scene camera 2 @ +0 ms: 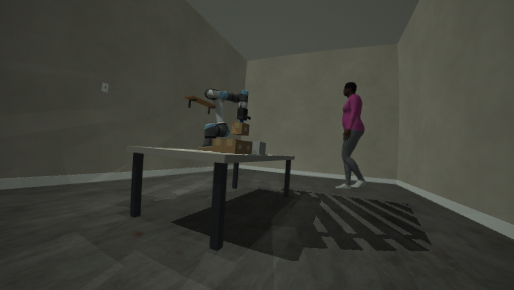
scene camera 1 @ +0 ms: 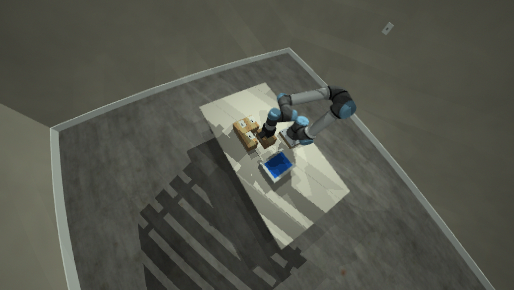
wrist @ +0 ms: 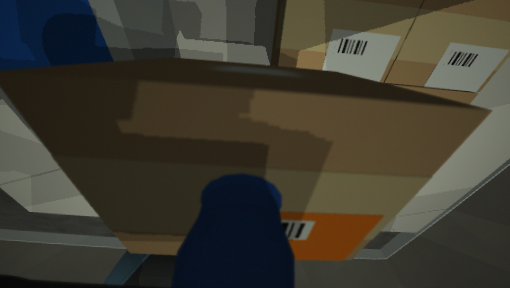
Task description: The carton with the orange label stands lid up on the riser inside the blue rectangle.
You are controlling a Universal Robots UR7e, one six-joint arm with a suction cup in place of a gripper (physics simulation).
Labels:
a riser with blue rectangle [scene camera 1: 278,164]: on the table

